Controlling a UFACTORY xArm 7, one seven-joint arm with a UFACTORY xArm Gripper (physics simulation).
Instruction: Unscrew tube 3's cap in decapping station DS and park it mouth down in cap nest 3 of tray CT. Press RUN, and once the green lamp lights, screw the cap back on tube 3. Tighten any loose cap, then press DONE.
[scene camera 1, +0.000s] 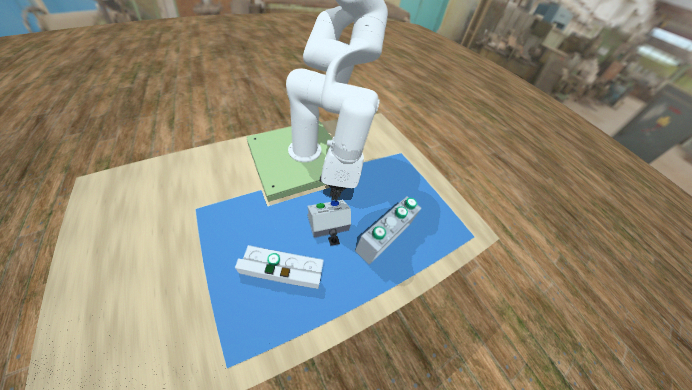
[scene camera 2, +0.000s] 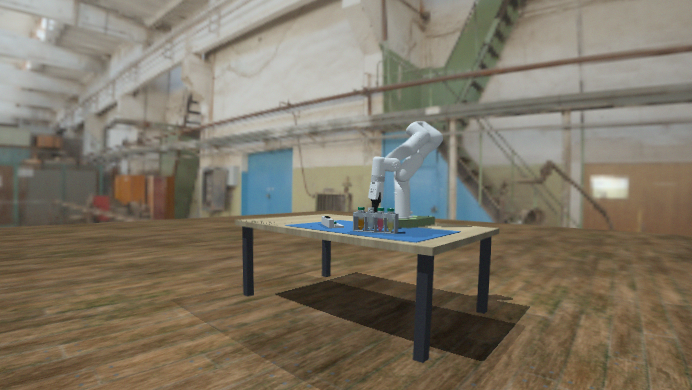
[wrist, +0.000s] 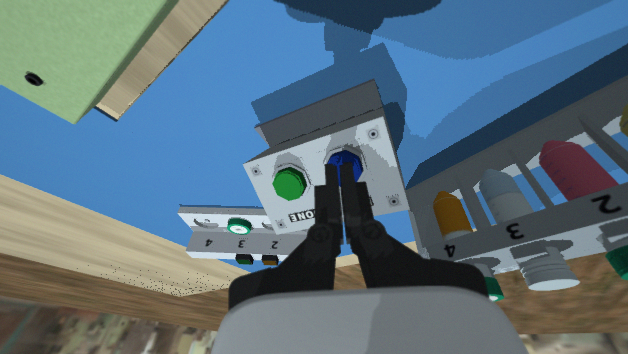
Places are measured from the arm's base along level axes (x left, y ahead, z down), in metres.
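Pixels of known places: gripper, between the fingertips: (scene camera 1: 334, 197) (wrist: 338, 178); arm's base, origin of its link: (scene camera 1: 304, 150) (scene camera 2: 402, 217).
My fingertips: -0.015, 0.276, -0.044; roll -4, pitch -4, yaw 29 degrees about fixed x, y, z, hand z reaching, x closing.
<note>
For each thing: its top centre in the pictures, then the offset to it from my fingertips, as dx, dy, dz. "*": a spot on its surface instead. Level surfaces: height alone.
- blue RUN button, a spot on its surface: (wrist: 348, 158) * +0.006, +0.004, +0.018
- green DONE button, centre of its top: (wrist: 288, 194) (scene camera 1: 320, 204) -0.047, +0.004, +0.008
- grey box, centre of its top: (wrist: 327, 213) (scene camera 1: 330, 207) -0.028, +0.030, -0.001
- tube 3, centre of its top: (wrist: 553, 285) (scene camera 1: 391, 221) +0.092, +0.158, -0.036
- tray CT, centre of its top: (wrist: 252, 255) (scene camera 1: 280, 260) (scene camera 2: 332, 216) -0.212, +0.114, +0.030
- green lamp, a spot on its surface: (wrist: 244, 259) (scene camera 1: 272, 265) * -0.236, +0.119, +0.030
- amber lamp, a spot on its surface: (wrist: 270, 260) (scene camera 1: 287, 268) * -0.204, +0.141, +0.030
- small black object, a spot on its surface: (scene camera 1: 334, 240) * -0.041, +0.100, +0.073
- blue mat, height of its surface: dz +0.083
My gripper (scene camera 1: 335, 201) (scene camera 2: 375, 208) (wrist: 338, 178) is shut and empty, its fingertips at the blue RUN button (wrist: 348, 158), appearing to touch it. The green DONE button (scene camera 1: 320, 205) (wrist: 289, 183) is beside it on the grey box (scene camera 1: 330, 220) (wrist: 265, 195). In decapping station DS (scene camera 1: 369, 251) (wrist: 482, 240), tube 3 (scene camera 1: 391, 222) (wrist: 505, 200) stands uncapped, its white threaded neck showing. Its green cap (scene camera 1: 273, 258) (wrist: 239, 226) sits mouth down in nest 3 of tray CT (scene camera 1: 305, 277) (wrist: 225, 249). The green lamp (scene camera 1: 270, 269) (wrist: 244, 259) and amber lamp (scene camera 1: 285, 272) (wrist: 270, 260) both look dark.
Green caps (scene camera 1: 379, 232) (scene camera 1: 401, 212) (scene camera 1: 411, 203) top the other station tubes. A small black object (scene camera 1: 334, 240) is in front of the button box. The green base plate (scene camera 1: 285, 165) (wrist: 65, 45) lies behind the box, and a blue mat (scene camera 1: 225, 300) lies under the fixtures.
</note>
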